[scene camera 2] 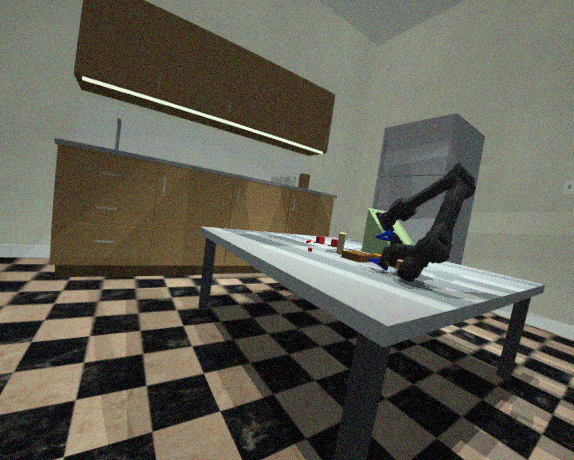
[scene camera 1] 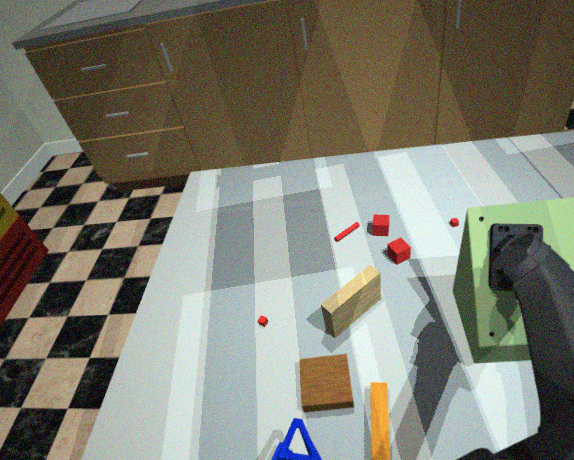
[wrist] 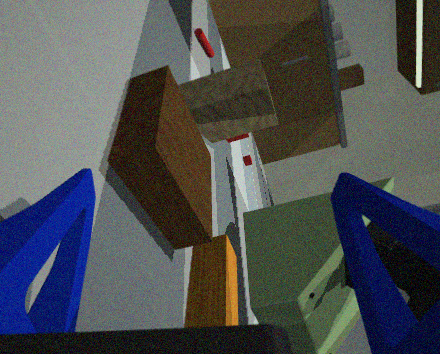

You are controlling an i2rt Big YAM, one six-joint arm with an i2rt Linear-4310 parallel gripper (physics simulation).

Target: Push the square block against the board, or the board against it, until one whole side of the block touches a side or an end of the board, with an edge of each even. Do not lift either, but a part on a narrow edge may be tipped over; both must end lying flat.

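Places are measured from the arm's base along level axes (x back, y right, z up), in millimetres.
Pixels of known places: gripper, between the fingertips: (scene camera 2: 372, 248) (scene camera 1: 290, 431) (wrist: 220, 183); arm's base, origin of its link: (scene camera 2: 384, 222) (scene camera 1: 513, 256).
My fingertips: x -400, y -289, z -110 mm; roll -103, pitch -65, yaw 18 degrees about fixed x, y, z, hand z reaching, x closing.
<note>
For each thing: its top centre in the pictures, then the offset to it from my fingertips.
- brown square block, centre of its top: (wrist: 190, 152) (scene camera 1: 325, 379) (scene camera 2: 357, 252) dx +48, dy +116, dz -42 mm
- pale wooden board, centre of its top: (wrist: 270, 96) (scene camera 1: 351, 288) (scene camera 2: 342, 233) dx +100, dy +286, dz +24 mm
- orange bar, centre of its top: (scene camera 1: 380, 443) (scene camera 2: 393, 259) dx +151, dy +3, dz -42 mm
- red rod, centre of its top: (wrist: 208, 42) (scene camera 1: 346, 229) dx +80, dy +544, dz -59 mm
- tiny cube, centre of its top: (scene camera 1: 262, 319) dx -107, dy +260, dz -57 mm
The brown square block (scene camera 1: 326, 382) (scene camera 2: 356, 256) (wrist: 140, 150) lies flat on the table. The pale wooden board (scene camera 1: 351, 301) (scene camera 2: 341, 243) (wrist: 227, 100) stands on a narrow edge beyond it, turned at an angle to it, with a gap between them. My gripper (scene camera 2: 380, 248) (wrist: 220, 183) is wide open with nothing between its fingers. One blue finger (scene camera 1: 297, 445) shows at the lower edge of scene camera 1, just on the near side of the block; the other finger does not show there. The block is apart from the fingers.
An orange bar (scene camera 1: 379, 420) (wrist: 207, 285) lies close to the block's right. A green box with a sloped face (scene camera 1: 465, 300) (wrist: 285, 245) stands farther right. A red rod (scene camera 1: 347, 232) (wrist: 204, 43) and red cubes (scene camera 1: 381, 225) (scene camera 1: 399, 250) lie beyond the board; a tiny cube (scene camera 1: 263, 320) lies left.
</note>
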